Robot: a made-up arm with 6 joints.
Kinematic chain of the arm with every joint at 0, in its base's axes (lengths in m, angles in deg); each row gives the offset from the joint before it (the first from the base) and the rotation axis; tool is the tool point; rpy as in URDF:
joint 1: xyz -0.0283 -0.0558 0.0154 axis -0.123 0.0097 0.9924
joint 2: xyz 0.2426 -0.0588 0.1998 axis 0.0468 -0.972 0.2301
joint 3: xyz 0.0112 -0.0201 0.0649 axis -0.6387 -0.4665 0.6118
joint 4: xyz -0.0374 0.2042 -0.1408 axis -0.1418 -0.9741 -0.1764
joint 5: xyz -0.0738 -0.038 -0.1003 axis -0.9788 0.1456 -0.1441
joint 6: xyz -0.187 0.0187 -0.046 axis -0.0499 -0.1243 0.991
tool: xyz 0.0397 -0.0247 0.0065 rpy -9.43 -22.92 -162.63
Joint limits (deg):
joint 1: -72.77..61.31
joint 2: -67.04..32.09
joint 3: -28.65..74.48
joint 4: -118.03..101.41
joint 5: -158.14..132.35
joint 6: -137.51..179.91
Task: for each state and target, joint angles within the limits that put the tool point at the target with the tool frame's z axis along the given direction. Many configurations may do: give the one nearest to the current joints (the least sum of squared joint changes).
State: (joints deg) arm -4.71 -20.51 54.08 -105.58 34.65 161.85
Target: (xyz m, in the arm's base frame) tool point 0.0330 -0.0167 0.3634 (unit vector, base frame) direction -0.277 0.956 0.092
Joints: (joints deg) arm 25.08 -15.84 46.36 -99.95 52.28 157.08
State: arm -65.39 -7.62 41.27 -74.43 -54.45 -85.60
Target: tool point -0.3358 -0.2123 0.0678 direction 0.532 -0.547 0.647
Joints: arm -72.77 -18.43 73.31 -36.92 -13.11 -53.80
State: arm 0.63 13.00 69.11 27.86 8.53 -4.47
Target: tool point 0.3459 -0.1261 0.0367 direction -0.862 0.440 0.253
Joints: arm 52.06 -1.47 74.48 -15.29 29.65 -20.86
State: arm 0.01 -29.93 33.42 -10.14 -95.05 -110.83
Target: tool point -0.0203 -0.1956 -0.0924 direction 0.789 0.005 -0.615
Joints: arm 33.20 -32.39 42.57 22.42 -127.72 -80.99
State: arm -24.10 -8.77 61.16 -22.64 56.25 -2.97
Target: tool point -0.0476 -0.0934 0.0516 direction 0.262 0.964 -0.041
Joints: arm 9.10 -4.54 21.46 -19.63 66.97 14.01
